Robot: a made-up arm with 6 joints.
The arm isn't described. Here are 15 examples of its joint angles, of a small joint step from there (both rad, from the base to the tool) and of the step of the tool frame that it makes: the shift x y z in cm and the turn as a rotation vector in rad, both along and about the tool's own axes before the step.
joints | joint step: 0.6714 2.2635 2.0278 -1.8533 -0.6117 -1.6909 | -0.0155 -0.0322 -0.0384 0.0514 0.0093 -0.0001
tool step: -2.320 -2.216 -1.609 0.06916 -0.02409 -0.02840
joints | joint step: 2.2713 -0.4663 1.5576 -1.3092 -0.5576 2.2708 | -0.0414 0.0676 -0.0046 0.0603 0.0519 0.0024
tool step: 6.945 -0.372 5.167 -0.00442 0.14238 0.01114
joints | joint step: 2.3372 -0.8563 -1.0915 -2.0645 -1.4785 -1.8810 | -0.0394 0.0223 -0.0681 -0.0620 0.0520 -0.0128
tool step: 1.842 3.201 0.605 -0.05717 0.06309 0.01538
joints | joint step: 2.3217 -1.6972 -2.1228 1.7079 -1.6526 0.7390 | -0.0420 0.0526 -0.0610 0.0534 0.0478 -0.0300
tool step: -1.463 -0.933 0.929 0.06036 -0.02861 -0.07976
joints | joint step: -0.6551 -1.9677 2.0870 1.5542 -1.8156 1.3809 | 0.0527 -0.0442 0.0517 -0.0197 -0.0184 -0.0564
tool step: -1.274 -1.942 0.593 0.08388 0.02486 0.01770
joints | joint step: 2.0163 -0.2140 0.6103 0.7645 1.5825 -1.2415 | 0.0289 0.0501 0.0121 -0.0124 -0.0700 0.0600
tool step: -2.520 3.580 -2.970 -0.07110 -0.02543 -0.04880
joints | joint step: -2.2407 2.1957 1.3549 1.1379 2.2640 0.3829 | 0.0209 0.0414 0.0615 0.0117 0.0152 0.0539
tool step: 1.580 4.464 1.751 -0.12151 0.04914 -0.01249
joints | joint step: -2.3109 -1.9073 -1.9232 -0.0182 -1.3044 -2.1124 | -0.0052 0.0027 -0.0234 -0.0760 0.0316 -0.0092
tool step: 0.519 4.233 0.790 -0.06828 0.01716 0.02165
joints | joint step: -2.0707 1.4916 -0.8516 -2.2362 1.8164 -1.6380 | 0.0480 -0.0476 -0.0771 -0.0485 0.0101 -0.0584
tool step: 0.249 -5.468 1.994 0.13370 -0.01026 -0.03726
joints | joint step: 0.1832 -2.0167 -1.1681 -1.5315 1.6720 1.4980 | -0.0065 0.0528 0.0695 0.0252 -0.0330 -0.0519
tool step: 1.788 1.985 1.763 -0.00216 0.04199 -0.04427
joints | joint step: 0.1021 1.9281 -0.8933 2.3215 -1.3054 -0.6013 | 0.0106 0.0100 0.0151 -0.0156 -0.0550 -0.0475
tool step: 0.740 -0.674 1.986 0.02990 0.04180 -0.05584
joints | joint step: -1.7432 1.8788 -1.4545 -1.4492 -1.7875 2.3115 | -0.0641 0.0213 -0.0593 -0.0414 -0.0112 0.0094
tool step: -5.534 0.642 -2.209 -0.03000 -0.09208 0.09562
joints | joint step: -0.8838 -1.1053 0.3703 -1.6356 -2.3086 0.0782 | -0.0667 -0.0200 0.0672 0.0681 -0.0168 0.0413
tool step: -4.504 1.145 0.355 -0.01735 -0.11712 0.05291
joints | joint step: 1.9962 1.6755 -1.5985 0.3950 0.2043 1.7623 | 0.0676 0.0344 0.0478 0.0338 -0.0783 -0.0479
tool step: -3.714 -12.789 3.682 0.13397 0.01361 0.16032
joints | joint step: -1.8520 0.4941 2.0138 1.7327 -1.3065 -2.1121 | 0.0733 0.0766 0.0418 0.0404 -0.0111 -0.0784
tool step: 0.324 1.206 -2.190 0.03607 -0.02148 -0.10076
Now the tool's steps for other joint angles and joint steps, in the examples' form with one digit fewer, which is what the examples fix.
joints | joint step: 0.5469 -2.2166 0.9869 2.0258 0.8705 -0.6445 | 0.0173 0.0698 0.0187 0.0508 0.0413 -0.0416
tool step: -3.36 3.07 -1.57 -0.0056 -0.0693 -0.0678
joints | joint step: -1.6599 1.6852 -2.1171 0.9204 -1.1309 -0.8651 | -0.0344 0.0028 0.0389 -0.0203 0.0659 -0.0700
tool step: -0.05 -3.83 -0.44 0.0534 -0.0308 0.0514
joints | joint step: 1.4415 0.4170 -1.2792 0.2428 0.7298 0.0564 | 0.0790 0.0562 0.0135 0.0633 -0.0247 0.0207
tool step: 4.19 10.72 2.45 -0.0902 0.0780 -0.1309
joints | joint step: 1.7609 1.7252 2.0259 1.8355 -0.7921 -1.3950 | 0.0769 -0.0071 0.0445 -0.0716 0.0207 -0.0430
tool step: 2.14 3.05 2.46 -0.0180 0.0358 -0.0921
